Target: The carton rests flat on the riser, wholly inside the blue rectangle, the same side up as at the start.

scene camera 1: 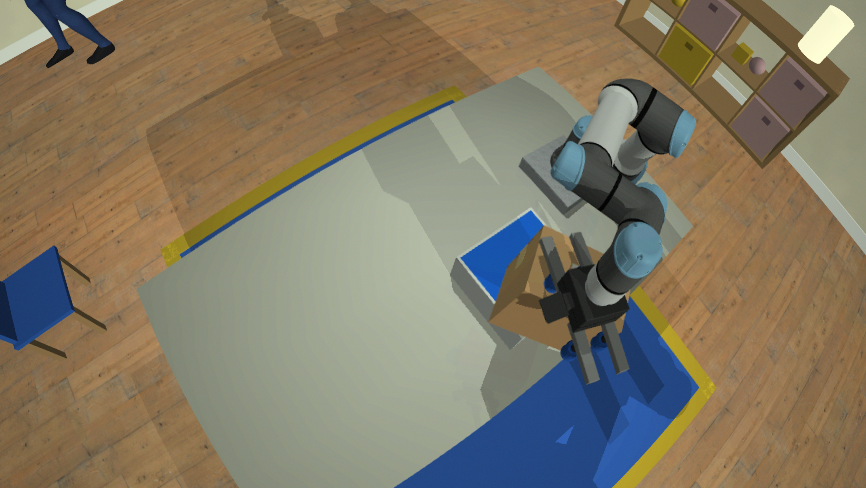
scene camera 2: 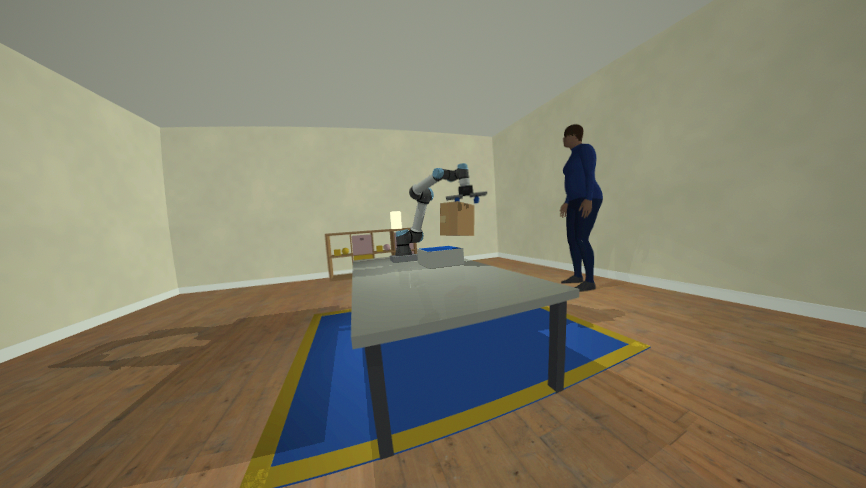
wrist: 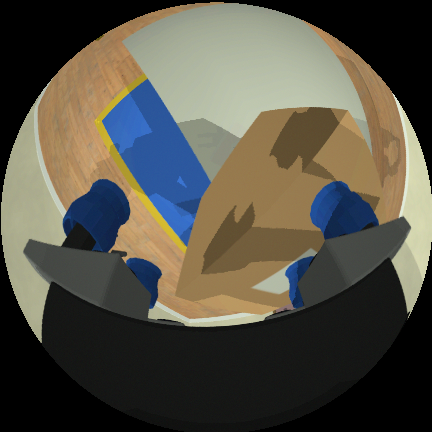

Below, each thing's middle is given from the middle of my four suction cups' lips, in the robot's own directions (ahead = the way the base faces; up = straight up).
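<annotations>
Brown cardboard carton (scene camera 1: 517,308): 50 mm to the right of my suction cup, 60 mm behind it, 130 mm below it. Riser (scene camera 1: 479,271), likewise relative to my suction cup: 150 mm behind, 180 mm to the right, 400 mm below.
</annotations>
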